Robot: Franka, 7 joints.
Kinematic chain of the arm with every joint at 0, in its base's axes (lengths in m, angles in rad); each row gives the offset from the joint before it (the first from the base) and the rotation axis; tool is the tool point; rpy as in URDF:
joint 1: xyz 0 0 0.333 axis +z
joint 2: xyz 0 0 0 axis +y
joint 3: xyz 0 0 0.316 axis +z
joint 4: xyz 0.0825 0 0 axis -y
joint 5: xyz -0.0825 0 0.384 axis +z
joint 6: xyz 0 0 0 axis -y
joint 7: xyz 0.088 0 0 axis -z
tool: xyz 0 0 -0.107 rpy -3.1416 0 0
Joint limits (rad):
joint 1: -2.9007..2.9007
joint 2: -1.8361..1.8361
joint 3: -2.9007..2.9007
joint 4: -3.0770..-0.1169
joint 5: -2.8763..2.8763
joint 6: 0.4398..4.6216
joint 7: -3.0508..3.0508
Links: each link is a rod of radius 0.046 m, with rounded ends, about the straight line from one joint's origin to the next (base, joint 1, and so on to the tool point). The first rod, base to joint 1, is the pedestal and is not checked.
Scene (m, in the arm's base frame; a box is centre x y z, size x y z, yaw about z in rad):
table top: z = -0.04
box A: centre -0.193 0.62 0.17 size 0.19 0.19 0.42 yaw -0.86
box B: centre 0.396 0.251 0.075 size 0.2 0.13 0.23 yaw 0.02
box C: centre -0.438 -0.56 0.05 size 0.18 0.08 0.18 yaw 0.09
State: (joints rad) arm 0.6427 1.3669 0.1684 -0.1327 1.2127 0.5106 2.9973
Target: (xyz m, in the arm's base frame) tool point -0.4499 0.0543 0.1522
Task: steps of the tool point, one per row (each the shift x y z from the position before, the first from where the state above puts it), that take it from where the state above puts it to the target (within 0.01 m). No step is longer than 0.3 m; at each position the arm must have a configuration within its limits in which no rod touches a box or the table.
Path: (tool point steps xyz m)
1: -0.1291 0.1065 0.0259
2: -0.1952 0.0633 0.0443
3: -0.2337 -0.0247 0.0629
4: -0.2175 -0.1392 0.0690
5: -0.1346 -0.2408 0.0526
6: -0.0324 -0.0146 -0.1702
7: -0.0026 -0.0785 -0.1763
8: 0.0538 -0.1159 -0.1542

